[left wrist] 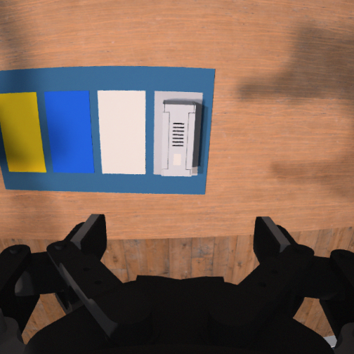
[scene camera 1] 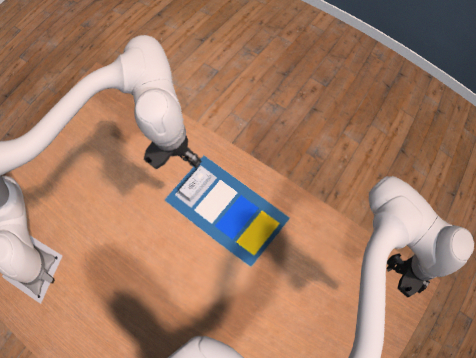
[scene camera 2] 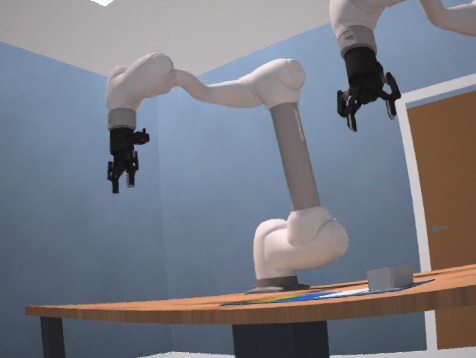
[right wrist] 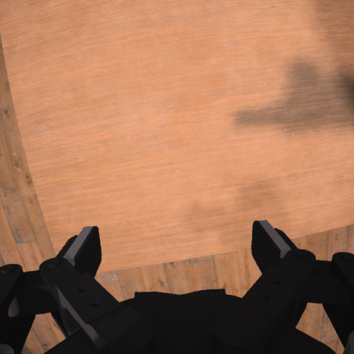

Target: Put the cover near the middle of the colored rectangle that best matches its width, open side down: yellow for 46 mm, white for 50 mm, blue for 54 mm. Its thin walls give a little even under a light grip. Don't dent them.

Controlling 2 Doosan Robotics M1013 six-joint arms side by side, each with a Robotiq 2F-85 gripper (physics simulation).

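Observation:
The light grey cover (scene camera 1: 195, 185) (scene camera 2: 390, 278) (left wrist: 178, 140) stands on the grey rectangle (left wrist: 158, 135) at one end of the mat, slotted, labelled face up. Its underside is hidden. Beside it lie the white (scene camera 1: 216, 201) (left wrist: 122, 132), blue (scene camera 1: 237, 218) (left wrist: 69, 132) and yellow (scene camera 1: 258, 233) (left wrist: 22, 132) rectangles. My left gripper (scene camera 2: 372, 122) (left wrist: 179, 230) is open and empty, high above the table near the cover's end of the mat. My right gripper (scene camera 2: 123, 186) (right wrist: 176, 239) is open and empty, high up, far from the mat.
The blue mat (scene camera 1: 206, 162) (left wrist: 120, 80) lies flat on the wooden table (scene camera 1: 320, 240) (scene camera 2: 150, 314). The table's edge runs close past one long side of the mat. A robot base (scene camera 2: 280, 285) stands on the table behind the mat in scene camera 2. Arm shadows fall across the table.

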